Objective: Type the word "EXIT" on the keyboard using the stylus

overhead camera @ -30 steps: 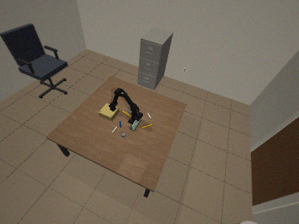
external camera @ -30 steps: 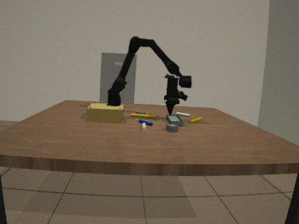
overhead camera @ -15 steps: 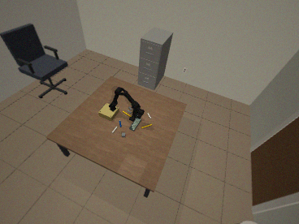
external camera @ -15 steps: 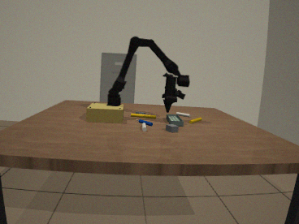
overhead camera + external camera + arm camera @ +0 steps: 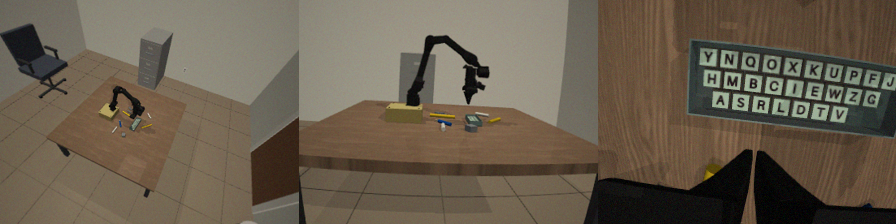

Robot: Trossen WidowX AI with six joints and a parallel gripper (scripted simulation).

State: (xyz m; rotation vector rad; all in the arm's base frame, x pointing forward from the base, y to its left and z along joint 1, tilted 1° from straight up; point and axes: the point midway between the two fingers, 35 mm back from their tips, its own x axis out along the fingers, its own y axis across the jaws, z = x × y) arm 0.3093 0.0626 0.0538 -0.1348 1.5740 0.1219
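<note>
Right now my gripper tip is 14 cm past the blue stylus, 13 cm to the left of it and 9 cm above it. Round my gripper tip: grey stylus tip: 16 cm behind, 10 cm to the right, 9 cm below; small grey block: 2 cm ahead, 25 cm to the right, 8 cm below.
</note>
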